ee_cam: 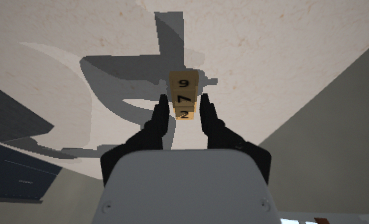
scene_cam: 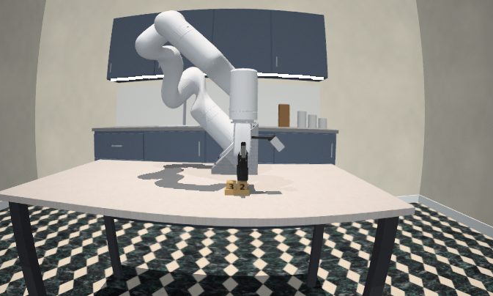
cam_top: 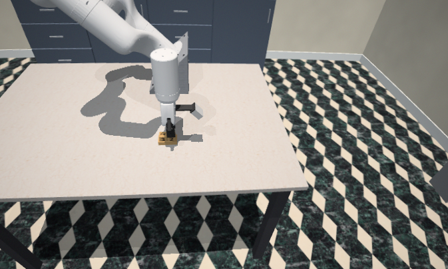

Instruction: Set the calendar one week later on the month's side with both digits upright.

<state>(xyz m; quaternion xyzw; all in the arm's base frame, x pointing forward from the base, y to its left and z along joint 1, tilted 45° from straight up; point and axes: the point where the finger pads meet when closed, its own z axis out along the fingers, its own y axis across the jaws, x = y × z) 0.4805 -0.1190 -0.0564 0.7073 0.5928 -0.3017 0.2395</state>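
The wooden tray is 2 cm to the right of my hand and 6 cm below it.
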